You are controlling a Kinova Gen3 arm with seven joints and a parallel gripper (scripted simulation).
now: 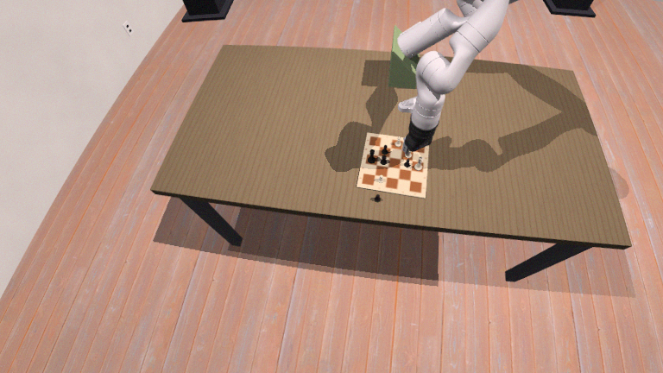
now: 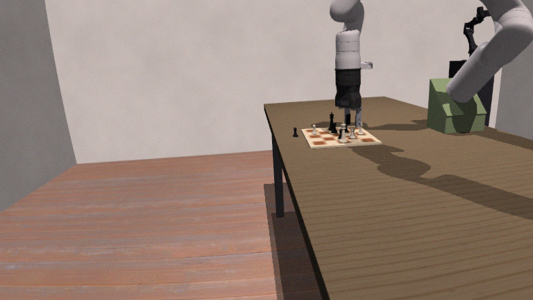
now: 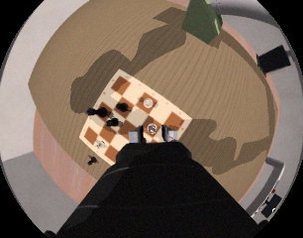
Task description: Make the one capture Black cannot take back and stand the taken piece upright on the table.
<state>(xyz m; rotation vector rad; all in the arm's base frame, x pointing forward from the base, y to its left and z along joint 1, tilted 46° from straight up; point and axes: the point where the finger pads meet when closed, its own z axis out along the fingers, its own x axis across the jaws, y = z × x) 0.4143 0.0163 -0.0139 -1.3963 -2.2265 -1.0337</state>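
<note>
Now: the tall white piece 50 mm ahead of my hand, 30 mm to the left of it and 30 mm below it. Also, from my hand: chessboard (30 mm ahead, 50 mm to the right, 60 mm below); white pawn (100 mm ahead, 90 mm to the right, 40 mm below).
</note>
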